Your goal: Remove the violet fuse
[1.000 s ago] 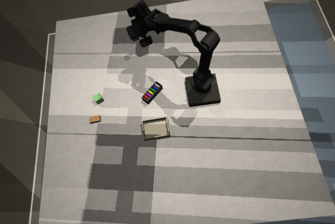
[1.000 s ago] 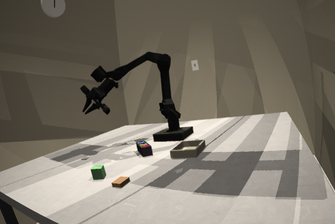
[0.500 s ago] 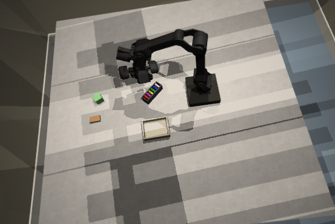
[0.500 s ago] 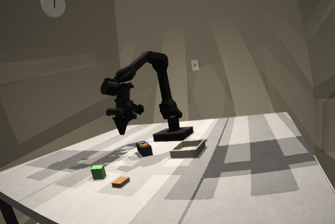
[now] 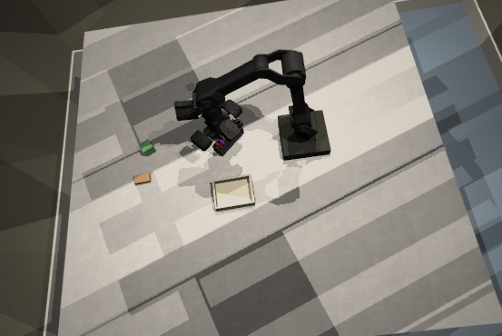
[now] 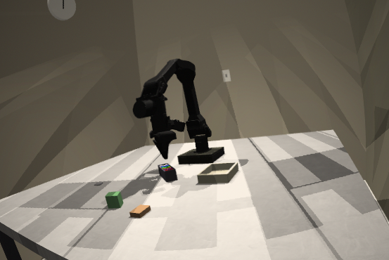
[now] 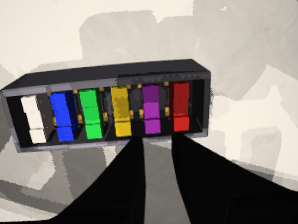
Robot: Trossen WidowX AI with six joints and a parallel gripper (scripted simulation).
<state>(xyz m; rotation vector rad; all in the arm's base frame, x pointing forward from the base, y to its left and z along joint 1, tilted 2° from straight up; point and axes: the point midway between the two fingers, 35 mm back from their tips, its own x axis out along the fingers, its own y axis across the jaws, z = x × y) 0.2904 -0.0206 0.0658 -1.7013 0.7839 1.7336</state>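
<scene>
Right now the violet fuse is 50 mm below my gripper tip. Also, from my gripper tip: beige tray (190 mm to the left, 70 mm below, 10 mm behind); then small grey piece (280 mm to the right, 100 mm ahead, 70 mm below); then green cube (280 mm ahead, 60 mm below, 40 mm to the right).
</scene>
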